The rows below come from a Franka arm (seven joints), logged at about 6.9 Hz.
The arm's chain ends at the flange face. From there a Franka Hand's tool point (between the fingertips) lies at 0.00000 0.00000 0.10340 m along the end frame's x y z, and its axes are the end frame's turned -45 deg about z.
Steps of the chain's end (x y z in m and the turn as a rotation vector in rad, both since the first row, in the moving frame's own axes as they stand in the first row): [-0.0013 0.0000 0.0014 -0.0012 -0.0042 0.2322]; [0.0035 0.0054 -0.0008 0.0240 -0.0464 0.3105]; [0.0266 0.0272 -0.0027 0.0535 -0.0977 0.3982]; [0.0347 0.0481 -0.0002 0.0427 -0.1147 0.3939]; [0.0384 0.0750 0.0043 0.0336 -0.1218 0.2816]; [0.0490 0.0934 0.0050 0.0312 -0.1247 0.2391]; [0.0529 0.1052 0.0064 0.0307 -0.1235 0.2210]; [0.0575 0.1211 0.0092 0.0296 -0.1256 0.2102]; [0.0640 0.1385 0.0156 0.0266 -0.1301 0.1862]
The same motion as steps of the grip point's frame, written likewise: [-0.0013 -0.0012 0.0014 0.0021 -0.0038 0.2322]; [-0.0022 0.0010 -0.0009 0.0498 -0.0158 0.3105]; [-0.0014 0.0267 -0.0033 0.1069 -0.0313 0.3982]; [-0.0124 0.0463 -0.0010 0.1113 -0.0509 0.3939]; [-0.0306 0.0681 0.0035 0.1099 -0.0624 0.2816]; [-0.0368 0.0886 0.0042 0.1102 -0.0661 0.2391]; [-0.0425 0.0999 0.0056 0.1090 -0.0656 0.2210]; [-0.0507 0.1143 0.0083 0.1097 -0.0679 0.2102]; [-0.0591 0.1311 0.0147 0.1108 -0.0732 0.1862]
